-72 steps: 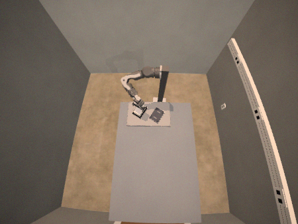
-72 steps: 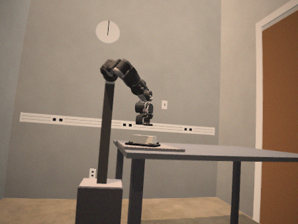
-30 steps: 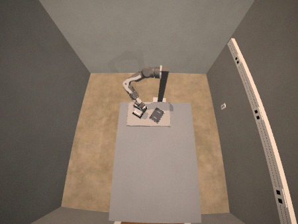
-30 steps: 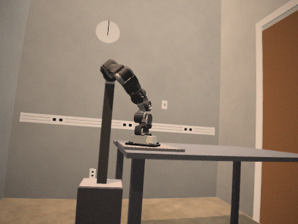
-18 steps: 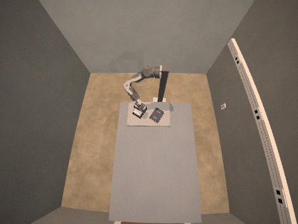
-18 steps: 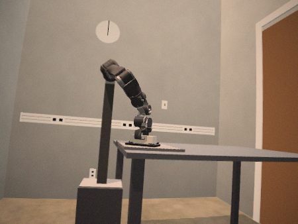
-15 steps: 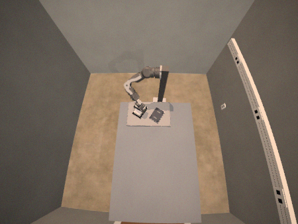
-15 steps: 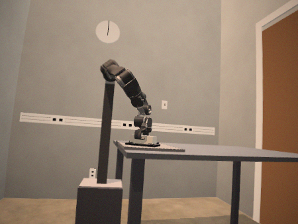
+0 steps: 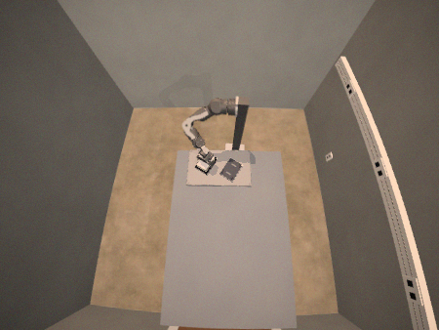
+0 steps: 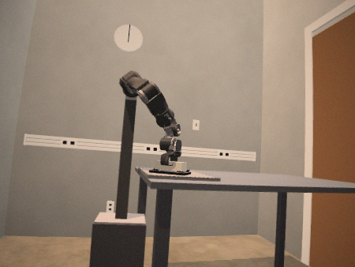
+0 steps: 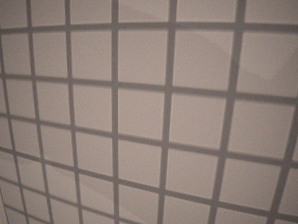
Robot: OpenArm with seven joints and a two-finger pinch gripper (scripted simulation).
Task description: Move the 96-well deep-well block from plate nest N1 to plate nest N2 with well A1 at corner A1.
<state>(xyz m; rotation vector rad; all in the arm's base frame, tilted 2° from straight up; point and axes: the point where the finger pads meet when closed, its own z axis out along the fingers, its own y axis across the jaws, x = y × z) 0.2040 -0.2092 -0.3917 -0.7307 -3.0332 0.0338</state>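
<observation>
The white 96-well deep-well block is right at my hand. From my hand the other things lie so: plate nest: 30 mm below; A1 mark: 80 mm to the left, 40 mm behind, 20 mm below.
</observation>
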